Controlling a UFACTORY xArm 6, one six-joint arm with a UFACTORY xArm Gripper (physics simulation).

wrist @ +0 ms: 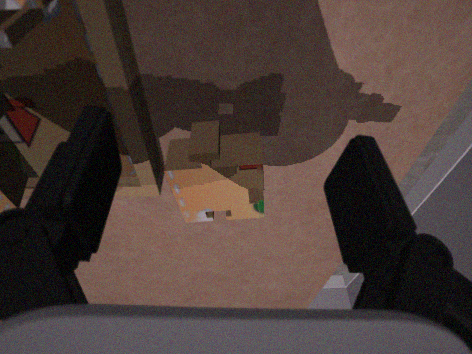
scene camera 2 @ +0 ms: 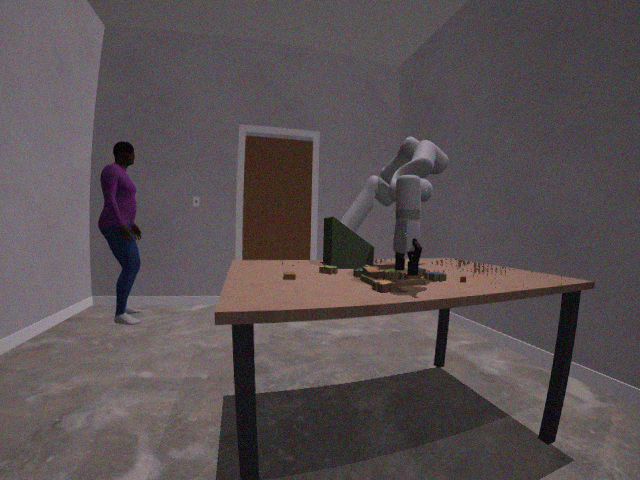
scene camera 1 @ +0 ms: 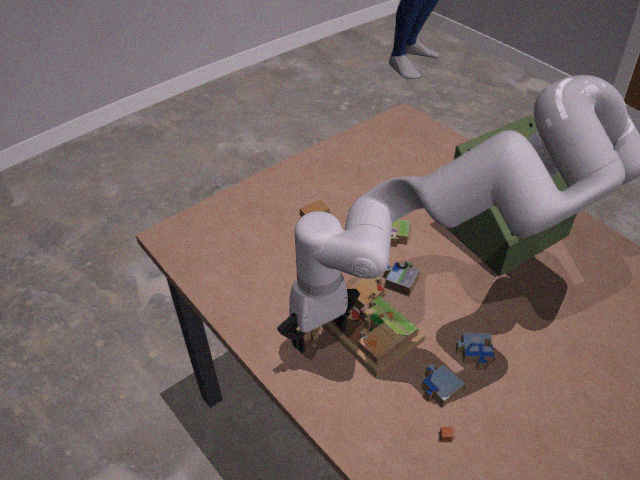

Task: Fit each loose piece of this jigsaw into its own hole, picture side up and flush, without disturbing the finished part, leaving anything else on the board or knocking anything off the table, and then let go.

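My gripper [scene camera 1: 321, 338] [scene camera 2: 406, 271] [wrist: 231, 149] is open and empty, low over the table beside the jigsaw board. An orange piece [scene camera 1: 311, 334] [scene camera 2: 382, 285] [wrist: 215, 192] lies picture side up on the table outside the board; in the wrist view it shows between the spread fingers, partly in shadow. The board [scene camera 1: 378, 368] [wrist: 109, 65] has raised walls; a green section [scene camera 1: 397, 318] and a brown-orange section [scene camera 1: 383, 342] show on it. Loose on the table are a grey road piece [scene camera 1: 402, 279], a blue piece [scene camera 1: 476, 347], a grey-blue piece [scene camera 1: 445, 383], a green piece [scene camera 1: 402, 231] [scene camera 2: 328, 269] and another orange piece [scene camera 1: 314, 208] [scene camera 2: 288, 275].
A small red-orange cube [scene camera 1: 446, 434] [scene camera 2: 462, 279] lies on the table [scene camera 1: 542, 413] [scene camera 2: 289, 299]. A green angled block [scene camera 1: 537, 248] [scene camera 2: 343, 248] stands by the arm's base. The board's wall is close to the left finger in the wrist view. A person [scene camera 1: 408, 31] [scene camera 2: 119, 206] stands away from the table.
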